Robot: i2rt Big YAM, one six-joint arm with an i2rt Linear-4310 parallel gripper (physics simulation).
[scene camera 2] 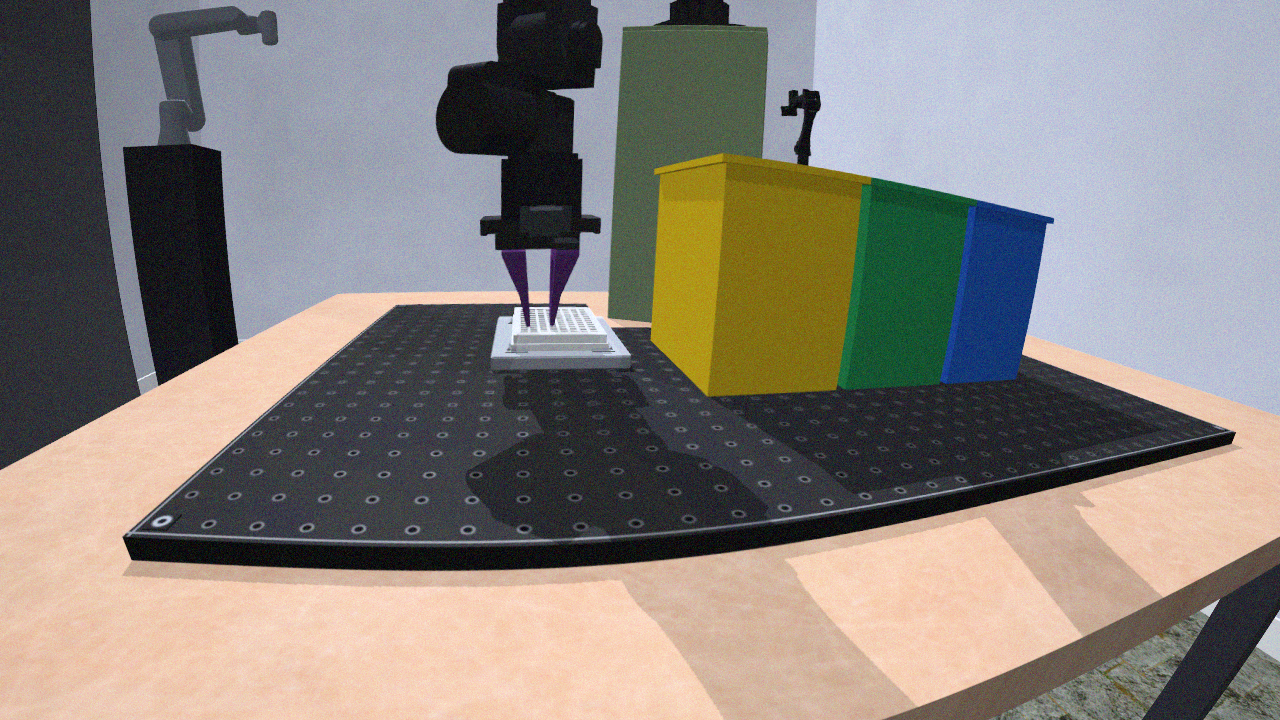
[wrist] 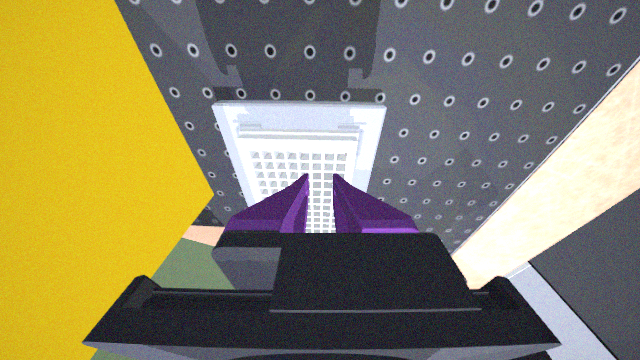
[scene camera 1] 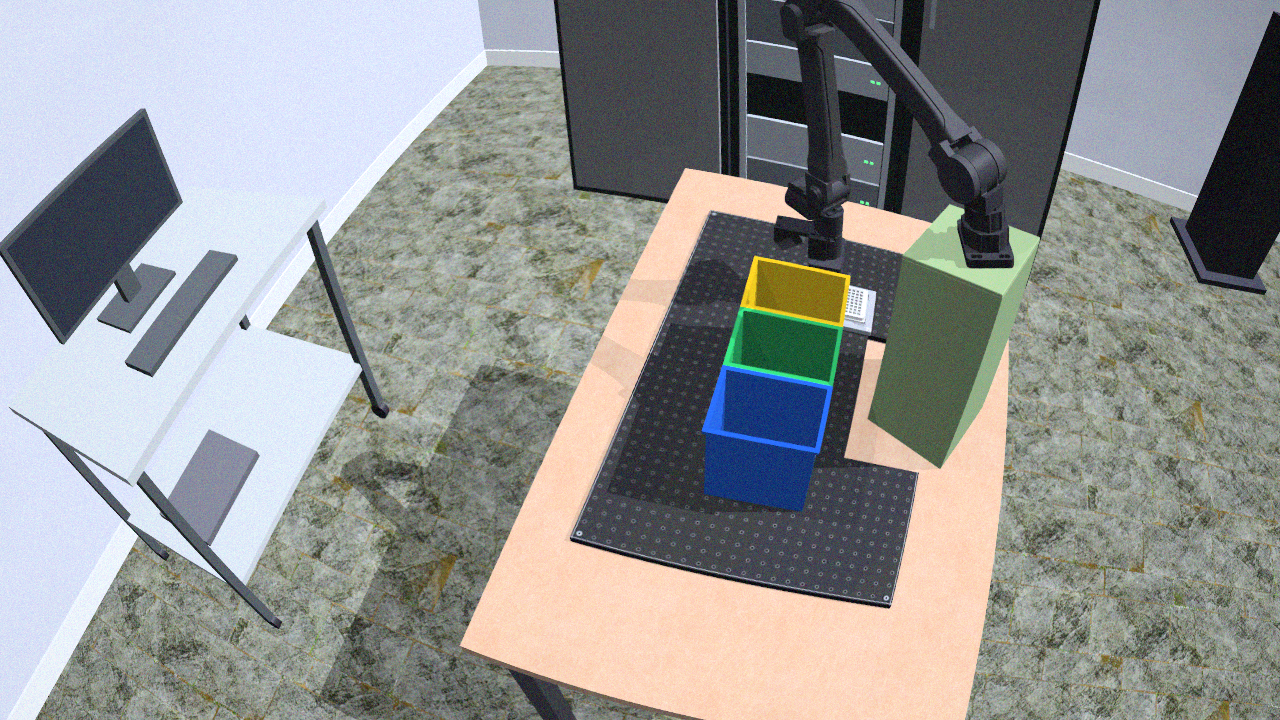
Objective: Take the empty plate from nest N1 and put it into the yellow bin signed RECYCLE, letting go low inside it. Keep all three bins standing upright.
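Places are measured from the arm's base along level axes (x back, y right, z up), in metres.
Pixels of known places: gripper, fingertip midpoint: [scene camera 2: 539, 324] [wrist: 320, 180]; arm's base, origin of the base link: [scene camera 2: 699, 35] [scene camera 1: 985, 246].
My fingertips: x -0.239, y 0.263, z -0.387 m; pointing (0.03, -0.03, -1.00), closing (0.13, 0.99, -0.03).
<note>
For each thing: its top centre in the pictures, then the offset to it from my fingertips. Level surfaces: height alone.
- white plate, middle of its top: [wrist: 301, 204] [scene camera 2: 555, 319] [scene camera 1: 837, 297] dx +0.026, dy -0.021, dz -0.001 m
- pale nest, middle of its top: [wrist: 303, 195] [scene camera 2: 555, 330] dx +0.026, dy -0.020, dz -0.012 m
- yellow bin, middle of its top: [scene camera 2: 751, 170] [scene camera 1: 798, 290] dx -0.064, dy -0.172, dz +0.153 m
- green bin, middle of its top: [scene camera 2: 865, 188] [scene camera 1: 785, 345] dx -0.081, dy -0.301, dz +0.153 m
- blue bin, middle of its top: [scene camera 2: 953, 205] [scene camera 1: 770, 408] dx -0.098, dy -0.430, dz +0.153 m
- black perforated board, its level: dz -0.027 m
The white plate [scene camera 1: 856, 302] [scene camera 2: 581, 322] [wrist: 300, 145] with a grid of wells lies flat on the pale nest [scene camera 2: 510, 360] [wrist: 300, 116]. My gripper [scene camera 2: 539, 323] [wrist: 320, 180] points down over the plate with its purple fingers nearly together and nothing between them. The fingertips are at the plate's top; whether they touch it I cannot tell. In scene camera 1 the fingers are hidden. The yellow bin [scene camera 1: 799, 291] [scene camera 2: 778, 286] [wrist: 75, 175] stands upright beside the nest. No RECYCLE sign and no N1 label can be read.
The green bin [scene camera 1: 787, 344] [scene camera 2: 904, 286] and the blue bin [scene camera 1: 774, 407] [scene camera 2: 998, 295] stand upright in a row with the yellow one on the black perforated board [scene camera 1: 760, 537] [scene camera 2: 358, 501]. The tall green pedestal [scene camera 1: 939, 358] [scene camera 2: 689, 98] carries the arm. A dark cabinet [scene camera 1: 644, 107] stands behind the table.
</note>
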